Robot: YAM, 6 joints.
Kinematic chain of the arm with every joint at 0, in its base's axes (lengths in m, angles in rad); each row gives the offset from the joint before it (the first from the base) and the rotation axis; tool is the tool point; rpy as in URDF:
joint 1: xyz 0 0 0.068 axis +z
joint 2: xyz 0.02 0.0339 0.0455 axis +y
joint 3: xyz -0.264 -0.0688 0 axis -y
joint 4: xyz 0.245 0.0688 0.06 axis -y
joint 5: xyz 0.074 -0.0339 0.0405 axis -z
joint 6: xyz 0.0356 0 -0.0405 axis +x
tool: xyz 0 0 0 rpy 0 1.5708 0
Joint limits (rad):
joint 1: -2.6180..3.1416
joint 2: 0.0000..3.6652
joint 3: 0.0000..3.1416
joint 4: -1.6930..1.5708
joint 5: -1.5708..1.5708
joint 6: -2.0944..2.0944
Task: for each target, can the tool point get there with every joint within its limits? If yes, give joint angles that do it. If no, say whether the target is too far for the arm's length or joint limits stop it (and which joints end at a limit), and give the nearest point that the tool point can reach.
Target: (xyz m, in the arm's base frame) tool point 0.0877 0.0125 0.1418
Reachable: yes | joints 0.4719 1.1274 0.3688 -1.2704 0.9408 -0.0992
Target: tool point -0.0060 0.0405 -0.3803
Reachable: no: joint limits stop it (at a limit: joint 2) | nearest point -0.0100 0.0677 -0.3323 | short by 0.055 m
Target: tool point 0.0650 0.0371 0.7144
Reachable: yes | joints 0.3230 1.4546 2.3920 0.7524 -0.4219 -0.3899
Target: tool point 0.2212 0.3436 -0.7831
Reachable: no: too far | nearest point 0.1747 0.2714 -0.3727 | short by 0.419 m
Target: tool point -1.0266 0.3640 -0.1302
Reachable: no: too far | nearest point -0.5940 0.2106 -0.0256 | short by 0.471 m
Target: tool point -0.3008 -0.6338 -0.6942
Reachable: no: too far | nearest point -0.1930 -0.4066 -0.3191 | short by 0.452 m
